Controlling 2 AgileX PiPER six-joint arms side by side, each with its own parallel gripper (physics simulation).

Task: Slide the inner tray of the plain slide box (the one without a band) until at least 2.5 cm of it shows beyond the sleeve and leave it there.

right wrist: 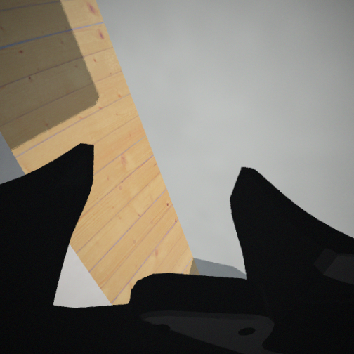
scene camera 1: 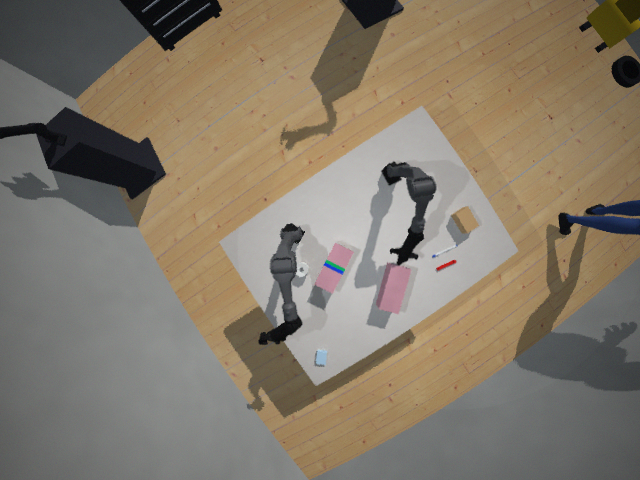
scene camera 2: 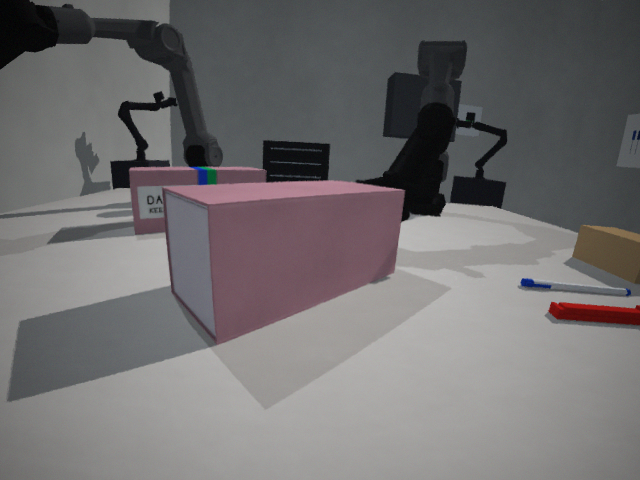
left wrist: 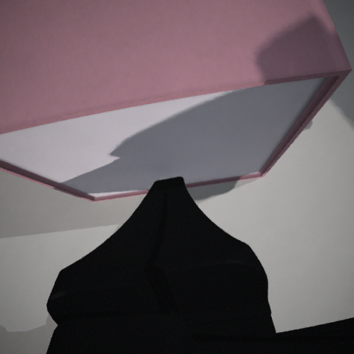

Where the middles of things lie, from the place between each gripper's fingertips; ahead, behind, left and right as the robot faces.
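My right gripper is 101 cm to the right of the blue-white pen (scene camera 2: 524,282), 12 cm short of it and 21 cm above it.
My left gripper is 27 cm to the right of the pen, 8 cm short of it and 2 cm above it.
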